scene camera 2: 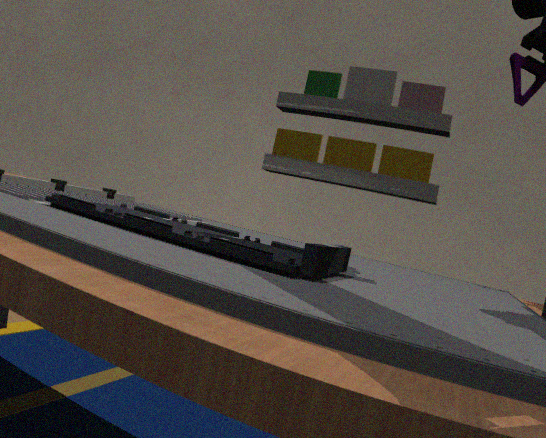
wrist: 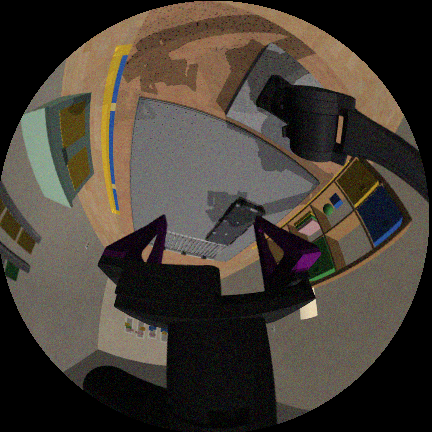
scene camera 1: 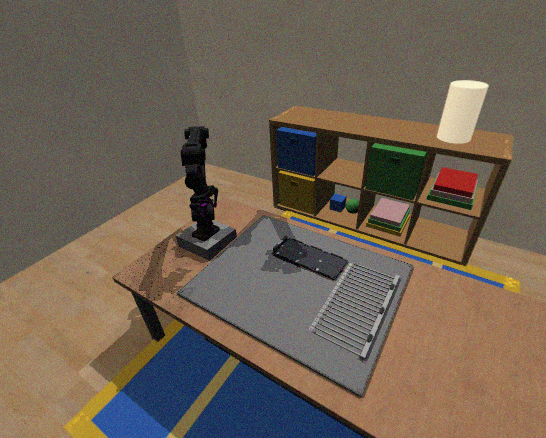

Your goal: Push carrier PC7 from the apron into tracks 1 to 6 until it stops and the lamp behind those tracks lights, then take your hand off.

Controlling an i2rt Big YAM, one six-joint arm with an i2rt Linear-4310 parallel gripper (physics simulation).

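Pixels of known places: gripper, fingertip midpoint: (scene camera 2: pixel 534 98) (wrist: pixel 210 219) (scene camera 1: pixel 210 213); arm's base at its link origin: (wrist: pixel 284 102) (scene camera 1: pixel 206 232).
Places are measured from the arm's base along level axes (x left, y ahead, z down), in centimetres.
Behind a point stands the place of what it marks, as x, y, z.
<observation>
The carrier (scene camera 1: pixel 310 257) {12.2, 51.5, 3.8} (scene camera 2: pixel 200 237) {19.0, 45.4, 3.6} (wrist: pixel 232 222) {11.0, 47.1, 3.8} is a long dark board, flat on the grey apron (scene camera 1: pixel 250 300) {-21.0, 40.9, 4.8} (scene camera 2: pixel 425 310) {18.2, 25.2, 4.9} (wrist: pixel 165 150) {-21.5, 25.4, 4.9}, with a raised block at its arm-side end. Its other end is beside the entry ends of the outermost tracks at the shelf side; contact there is unclear. The silver tracks (scene camera 1: pixel 350 300) {-1.9, 75.7, 4.6} (scene camera 2: pixel 25 186) {7.3, 85.1, 4.5} (wrist: pixel 192 243) {0.4, 74.1, 4.5} run to a pale end bar (scene camera 1: pixel 377 325) {-9.0, 88.3, 3.4} with small dark blocks; no lit lamp is visible. My gripper (scene camera 1: pixel 206 204) {-9.9, 16.3, -23.2} (scene camera 2: pixel 520 100) {-9.9, 16.3, -23.2} (wrist: pixel 210 219) {-9.9, 16.3, -23.2} is open and empty, high near the arm's base, away from the carrier.
The arm's base (scene camera 1: pixel 206 242) {-5.9, 5.6, -0.4} stands at the apron's corner on the wooden table (scene camera 1: pixel 450 350) {-4.6, 112.2, 6.2}. A wooden cube shelf (scene camera 1: pixel 390 131) with bins and books, bearing a white cylinder (scene camera 1: pixel 462 112), stands beyond the table. Two wall shelves (scene camera 2: pixel 360 111) (scene camera 2: pixel 350 179) hold boxes.
</observation>
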